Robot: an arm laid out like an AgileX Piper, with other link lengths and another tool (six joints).
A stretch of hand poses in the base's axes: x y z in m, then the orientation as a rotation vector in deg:
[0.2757 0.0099 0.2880 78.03 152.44 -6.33]
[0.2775 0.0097 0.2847 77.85 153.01 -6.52]
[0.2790 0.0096 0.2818 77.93 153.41 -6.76]
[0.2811 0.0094 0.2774 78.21 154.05 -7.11]
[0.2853 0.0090 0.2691 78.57 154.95 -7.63]
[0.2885 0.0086 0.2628 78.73 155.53 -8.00]
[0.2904 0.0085 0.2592 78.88 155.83 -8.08]
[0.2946 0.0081 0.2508 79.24 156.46 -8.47]
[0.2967 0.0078 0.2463 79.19 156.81 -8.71]
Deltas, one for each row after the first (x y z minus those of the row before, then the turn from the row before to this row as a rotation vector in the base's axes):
[0.0018 -0.0002 -0.0033 0.08 0.46 0.25]
[0.0015 -0.0001 -0.0029 0.05 0.43 0.05]
[0.0021 -0.0002 -0.0044 0.13 0.73 -0.02]
[0.0042 -0.0004 -0.0083 0.16 1.02 0.00]
[0.0032 -0.0004 -0.0063 0.07 0.65 0.04]
[0.0019 -0.0001 -0.0036 0.12 0.32 -0.02]
[0.0042 -0.0004 -0.0084 0.13 0.76 -0.07]
[0.0021 -0.0003 -0.0045 0.00 0.34 0.11]

